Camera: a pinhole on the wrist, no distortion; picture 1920 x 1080 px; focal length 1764.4 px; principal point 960.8 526.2 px. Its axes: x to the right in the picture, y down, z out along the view. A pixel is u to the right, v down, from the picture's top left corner.
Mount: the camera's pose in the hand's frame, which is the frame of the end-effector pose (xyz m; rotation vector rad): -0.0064 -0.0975 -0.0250 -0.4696 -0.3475 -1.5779
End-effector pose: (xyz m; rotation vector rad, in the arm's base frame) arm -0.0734 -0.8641 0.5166 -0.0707 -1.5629 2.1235
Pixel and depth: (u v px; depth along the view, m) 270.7 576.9 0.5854
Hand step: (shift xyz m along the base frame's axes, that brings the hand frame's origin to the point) -0.3174 -0.3805 -0.2115
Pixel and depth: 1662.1 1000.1 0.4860
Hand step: -0.2860 -0.3519 0.2348
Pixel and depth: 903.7 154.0 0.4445
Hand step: -0.1138 -0.3723 -0.0202
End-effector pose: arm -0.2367 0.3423 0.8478 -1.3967 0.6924 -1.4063
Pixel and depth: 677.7 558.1 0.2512
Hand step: 0.1830 0.0022 -0.0179
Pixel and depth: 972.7 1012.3 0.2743
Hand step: 0.2220 -0.0440 0.0429
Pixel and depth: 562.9 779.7 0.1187
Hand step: 0.0599 0.0017 0.0344
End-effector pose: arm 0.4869 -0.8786 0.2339 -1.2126 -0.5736 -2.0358
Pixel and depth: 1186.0 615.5 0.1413
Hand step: 0.0245 0.0959 0.0593
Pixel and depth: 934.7 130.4 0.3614
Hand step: 0.2541 0.1526 0.0881
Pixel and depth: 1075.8 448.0 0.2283
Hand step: 0.1059 0.1180 0.0868
